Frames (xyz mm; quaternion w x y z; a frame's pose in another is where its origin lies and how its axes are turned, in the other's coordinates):
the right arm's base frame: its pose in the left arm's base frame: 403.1 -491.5 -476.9 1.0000 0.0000 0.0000 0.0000
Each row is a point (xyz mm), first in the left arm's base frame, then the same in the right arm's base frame.
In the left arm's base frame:
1: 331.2 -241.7 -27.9
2: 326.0 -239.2 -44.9
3: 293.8 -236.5 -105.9
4: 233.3 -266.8 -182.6
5: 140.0 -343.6 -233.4
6: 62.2 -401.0 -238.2
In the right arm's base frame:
1: -71.9 249.8 449.0
2: -77.1 252.3 432.0
3: -109.3 255.0 371.0
4: -169.8 224.7 294.3
5: -263.1 147.9 243.5
6: -340.9 90.5 238.7

